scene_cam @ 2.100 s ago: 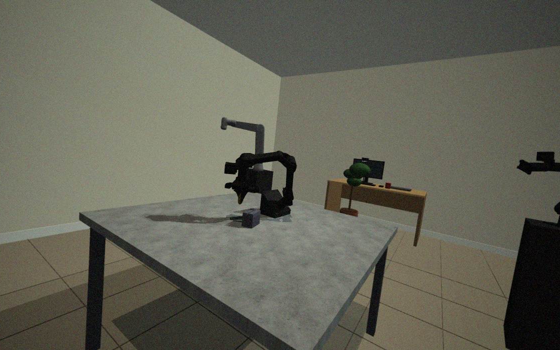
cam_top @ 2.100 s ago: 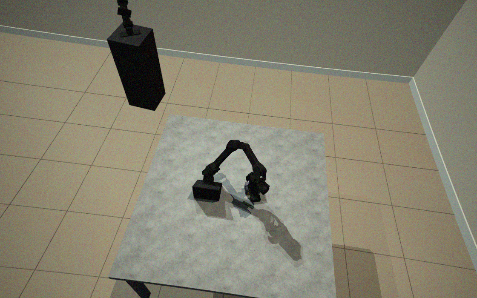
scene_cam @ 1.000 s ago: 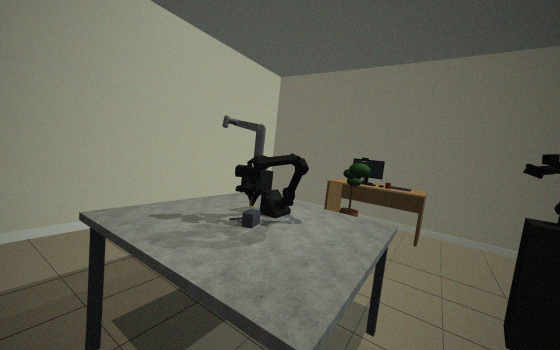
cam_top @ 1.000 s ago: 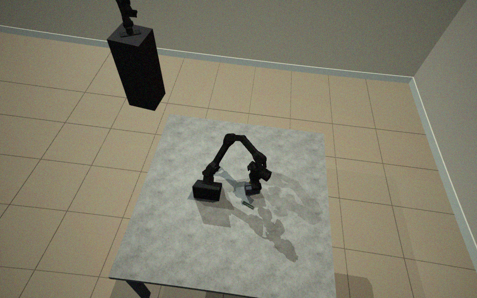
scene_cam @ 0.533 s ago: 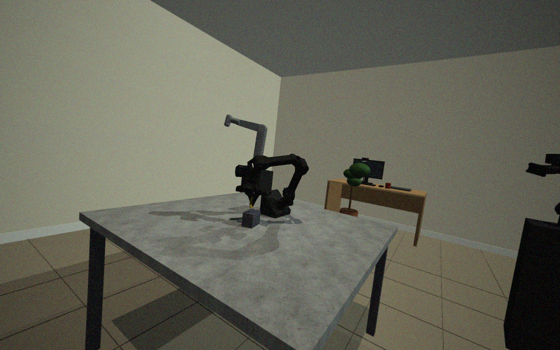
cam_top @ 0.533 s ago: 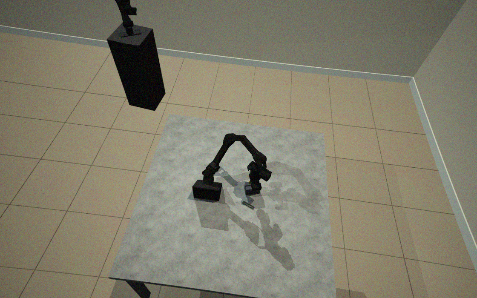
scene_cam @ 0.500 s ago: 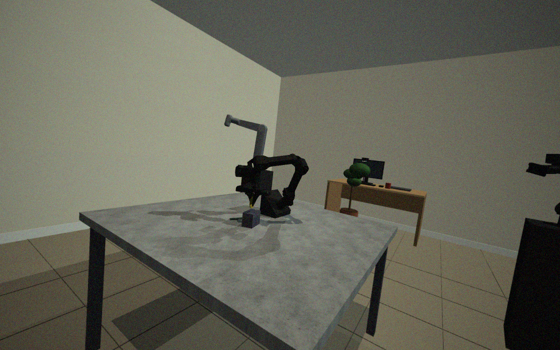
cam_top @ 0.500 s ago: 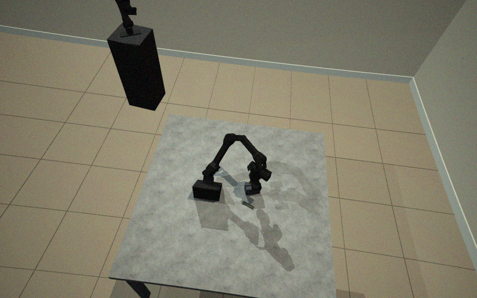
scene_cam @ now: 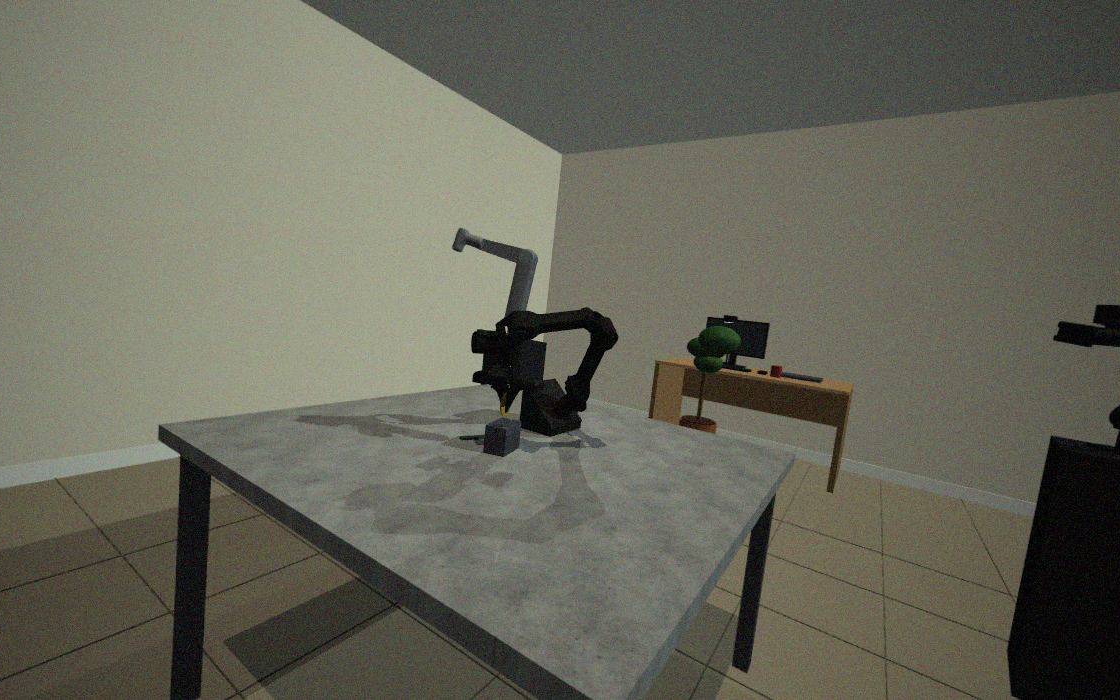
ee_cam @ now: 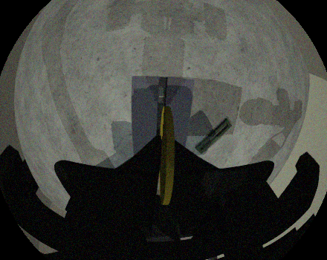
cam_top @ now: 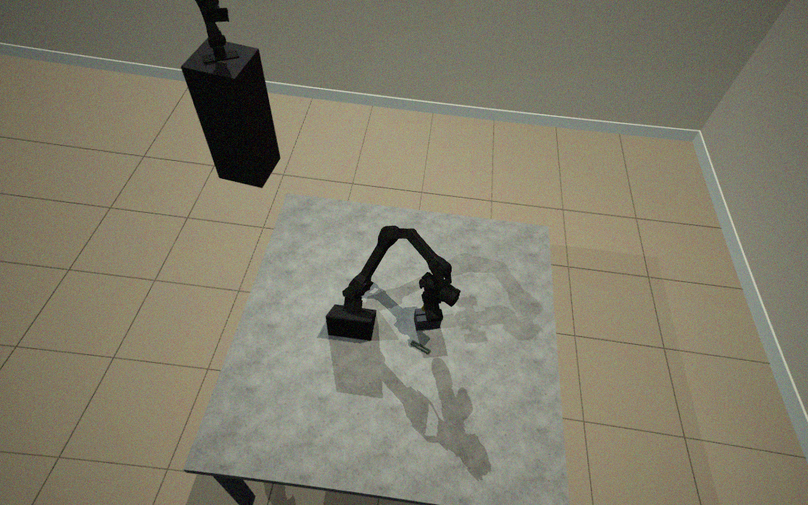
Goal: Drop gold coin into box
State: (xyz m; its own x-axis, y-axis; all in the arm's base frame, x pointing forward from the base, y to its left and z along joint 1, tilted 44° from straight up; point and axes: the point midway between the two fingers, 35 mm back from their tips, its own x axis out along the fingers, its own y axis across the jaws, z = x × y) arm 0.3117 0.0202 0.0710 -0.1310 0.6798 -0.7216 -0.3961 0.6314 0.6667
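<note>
Now: gripper tip 20 mm below the gold coin.
</note>
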